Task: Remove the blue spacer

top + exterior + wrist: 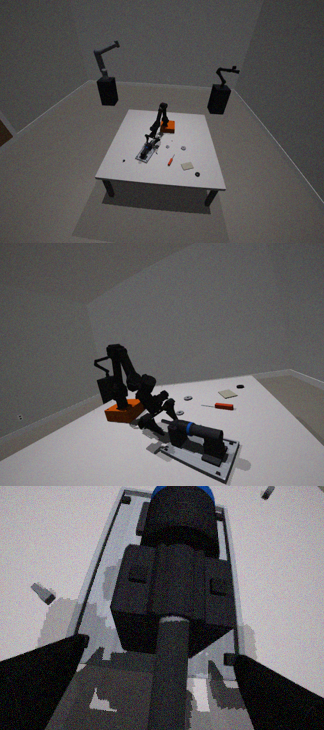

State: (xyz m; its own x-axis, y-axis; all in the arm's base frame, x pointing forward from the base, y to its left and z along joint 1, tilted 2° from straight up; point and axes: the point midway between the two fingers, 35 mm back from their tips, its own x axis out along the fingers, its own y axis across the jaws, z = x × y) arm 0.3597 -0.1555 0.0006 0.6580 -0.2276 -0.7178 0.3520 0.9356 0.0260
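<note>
The grey shaft lies 3 cm ahead of my gripper tip, 1 cm to the right of it and 2 cm above it. The rest, counted from my gripper tip: black ring 34 cm ahead, 53 cm to the left, 5 cm below; beige tile 24 cm ahead, 43 cm to the left, 5 cm below; blue spacer 9 cm ahead, 3 cm to the right, 2 cm above.
</note>
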